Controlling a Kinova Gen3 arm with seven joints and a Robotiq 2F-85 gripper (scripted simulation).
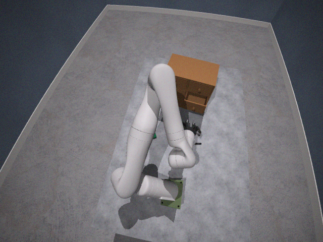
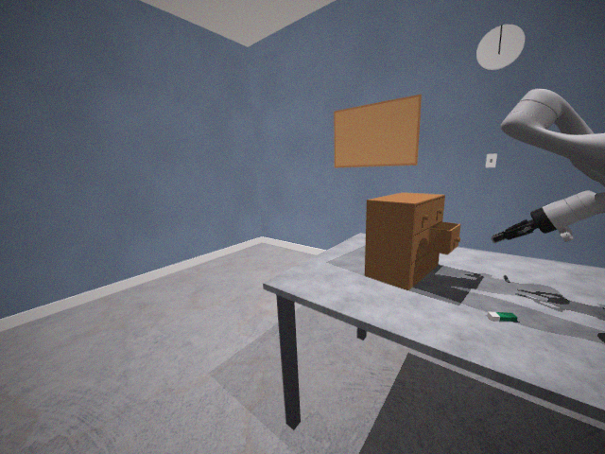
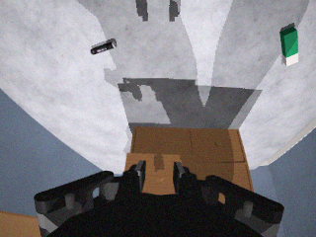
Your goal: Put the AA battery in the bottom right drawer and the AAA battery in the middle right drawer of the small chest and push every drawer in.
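Right now the dark battery is 50 mm behind my hand, 90 mm to the right of it and 180 mm below it. The rest, counted from my hand: white block 10 mm behind, 220 mm to the left, 180 mm below.
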